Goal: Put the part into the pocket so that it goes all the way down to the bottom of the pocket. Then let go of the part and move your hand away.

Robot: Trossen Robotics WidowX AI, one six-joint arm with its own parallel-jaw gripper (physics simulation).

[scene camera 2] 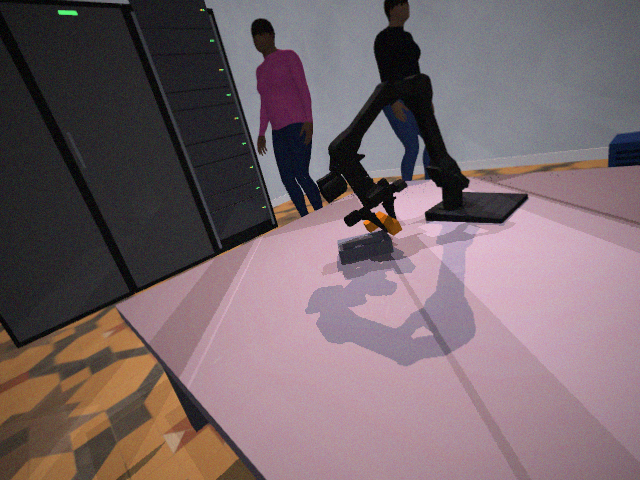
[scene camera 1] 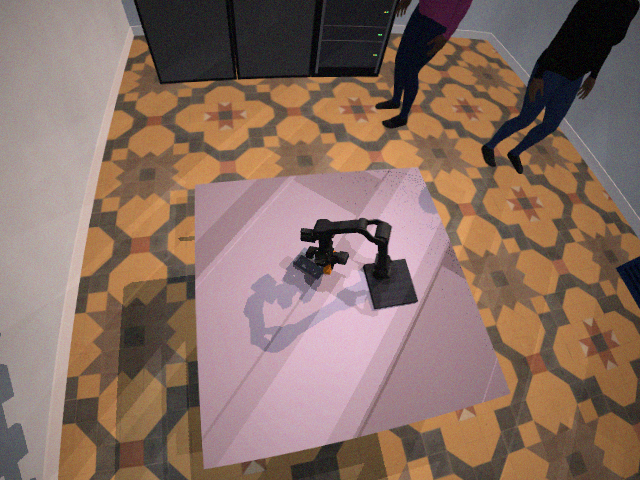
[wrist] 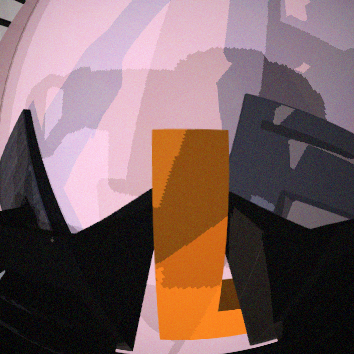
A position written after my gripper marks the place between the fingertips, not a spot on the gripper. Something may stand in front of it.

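Note:
With my gripper (scene camera 2: 392, 228) I am holding an orange part (wrist: 190, 167). The wrist view shows the gripper too, at (wrist: 186, 195).

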